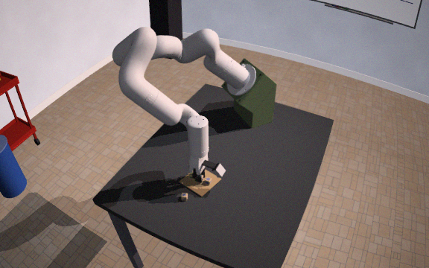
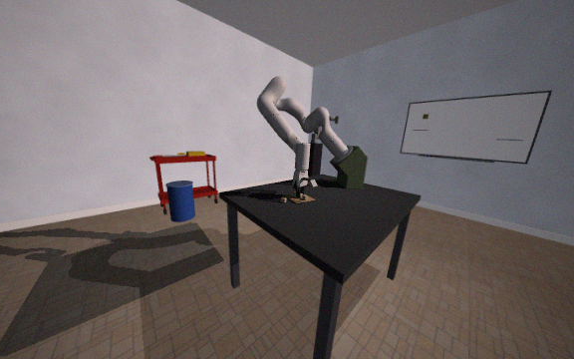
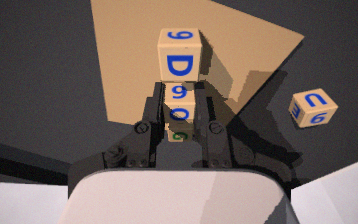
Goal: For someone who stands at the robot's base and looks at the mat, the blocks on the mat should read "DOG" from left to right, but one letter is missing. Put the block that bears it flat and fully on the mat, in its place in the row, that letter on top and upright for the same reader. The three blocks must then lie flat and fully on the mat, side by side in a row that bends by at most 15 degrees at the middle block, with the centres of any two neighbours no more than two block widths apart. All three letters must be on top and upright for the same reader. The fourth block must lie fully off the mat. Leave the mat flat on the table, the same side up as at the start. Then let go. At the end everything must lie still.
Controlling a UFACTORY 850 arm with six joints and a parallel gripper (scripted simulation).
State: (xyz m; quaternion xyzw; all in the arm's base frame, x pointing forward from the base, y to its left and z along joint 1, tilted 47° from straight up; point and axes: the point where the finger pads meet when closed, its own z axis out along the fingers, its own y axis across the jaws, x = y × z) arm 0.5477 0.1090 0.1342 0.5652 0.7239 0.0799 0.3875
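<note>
Right now the wooden block is 1 cm below my hand. Round my hand: tan mat 3 cm below.
</note>
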